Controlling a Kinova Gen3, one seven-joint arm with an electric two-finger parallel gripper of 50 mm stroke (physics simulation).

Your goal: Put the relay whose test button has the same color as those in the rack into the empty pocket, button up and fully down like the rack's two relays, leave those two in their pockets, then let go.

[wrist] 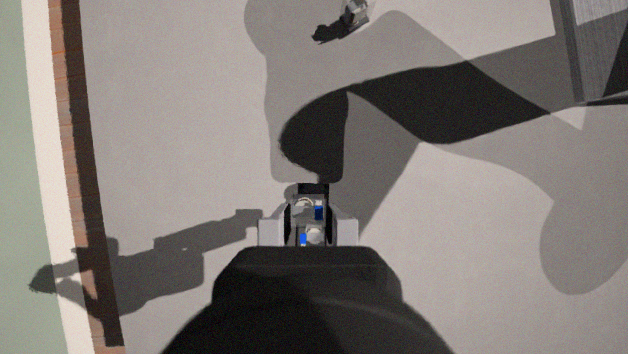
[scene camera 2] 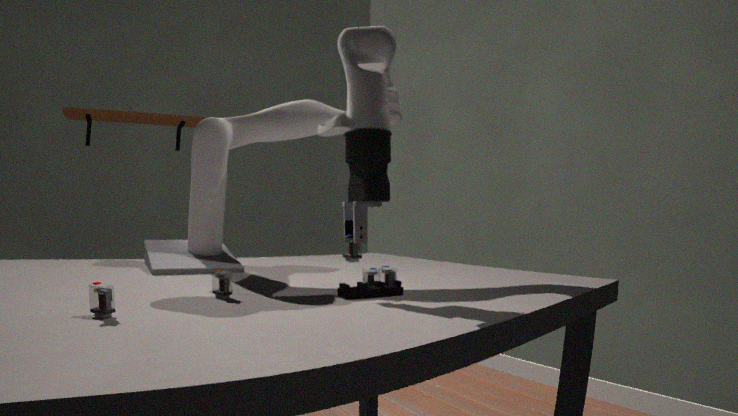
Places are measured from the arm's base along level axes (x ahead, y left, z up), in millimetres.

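Pixels of known places: gripper, fingertip midpoint: (wrist: 308, 217) (scene camera 2: 355, 242); arm's base, origin of the base link: (scene camera 2: 204, 249).
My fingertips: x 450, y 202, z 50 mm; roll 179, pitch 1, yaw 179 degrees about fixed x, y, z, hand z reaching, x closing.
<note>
Ahead of a thing's pixels: the offset from my fingertips to its top centre. "pt": to the spot under its first point.
My gripper (scene camera 2: 353, 238) (wrist: 308, 217) points down, shut on a clear relay {dx +0, dy -6, dz +12 mm} (scene camera 2: 352, 250) (wrist: 306, 204) with a blue test button on top. The held relay hangs upright above the table, base down, apart from the rack. The black rack {pt dx +13, dy -20, dz -80 mm} (scene camera 2: 347, 292) (wrist: 313, 188) stands below, its left end in the scene view under and in front of the relay. Two blue-button relays {dx -2, dy +31, dz -44 mm} (scene camera 2: 370, 276) {dx +0, dy +63, dz -44 mm} (scene camera 2: 388, 277) stand in the rack's middle and right part; the empty pocket is toward its left end. In the wrist view, one rack relay {pt dx -5, dy +26, dz -45 mm} (wrist: 314, 234) shows between the fingers; the held relay and gripper hide much of the rack.
A relay with an orange button {dx -52, dy -212, dz -48 mm} (scene camera 2: 222, 284) (wrist: 356, 12) stands on the table left of the rack in the scene view. A relay with a red button {dx +60, dy -394, dz -48 mm} (scene camera 2: 101, 300) stands farther left. The arm's base plate (scene camera 2: 191, 264) is at the back. Arm shadows cross the table.
</note>
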